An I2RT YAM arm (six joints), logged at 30 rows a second.
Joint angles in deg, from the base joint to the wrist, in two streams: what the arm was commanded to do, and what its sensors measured. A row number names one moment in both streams.
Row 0, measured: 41.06, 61.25, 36.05, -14.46, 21.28, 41.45
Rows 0 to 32, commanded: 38.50, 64.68, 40.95, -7.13, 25.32, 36.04; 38.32, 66.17, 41.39, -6.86, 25.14, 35.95; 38.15, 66.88, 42.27, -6.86, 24.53, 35.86; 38.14, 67.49, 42.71, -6.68, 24.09, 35.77; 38.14, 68.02, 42.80, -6.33, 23.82, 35.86; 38.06, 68.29, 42.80, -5.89, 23.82, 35.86; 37.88, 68.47, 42.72, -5.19, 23.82, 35.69; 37.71, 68.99, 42.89, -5.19, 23.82, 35.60; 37.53, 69.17, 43.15, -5.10, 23.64, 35.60; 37.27, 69.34, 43.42, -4.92, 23.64, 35.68; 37.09, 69.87, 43.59, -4.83, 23.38, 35.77; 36.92, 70.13, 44.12, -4.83, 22.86, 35.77; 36.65, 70.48, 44.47, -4.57, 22.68, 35.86; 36.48, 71.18, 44.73, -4.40, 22.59, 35.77; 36.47, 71.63, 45.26, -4.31, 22.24, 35.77; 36.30, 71.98, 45.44, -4.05, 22.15, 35.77; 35.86, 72.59, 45.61, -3.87, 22.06, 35.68; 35.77, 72.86, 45.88, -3.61, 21.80, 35.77; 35.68, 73.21, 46.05, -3.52, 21.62, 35.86; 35.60, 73.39, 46.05, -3.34, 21.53, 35.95; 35.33, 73.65, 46.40, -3.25, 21.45, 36.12; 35.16, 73.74, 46.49, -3.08, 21.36, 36.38; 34.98, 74.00, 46.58, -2.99, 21.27, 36.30; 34.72, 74.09, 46.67, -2.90, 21.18, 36.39; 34.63, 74.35, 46.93, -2.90, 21.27, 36.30; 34.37, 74.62, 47.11, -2.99, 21.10, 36.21; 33.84, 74.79, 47.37, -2.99, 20.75, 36.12; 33.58, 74.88, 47.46, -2.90, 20.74, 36.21; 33.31, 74.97, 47.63, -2.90, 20.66, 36.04; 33.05, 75.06, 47.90, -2.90, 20.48, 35.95; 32.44, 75.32, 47.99, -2.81, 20.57, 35.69; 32.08, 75.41, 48.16, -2.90, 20.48, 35.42; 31.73, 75.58, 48.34, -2.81, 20.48, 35.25
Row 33, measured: 33.28, 74.94, 45.45, -5.15, 20.45, 36.64
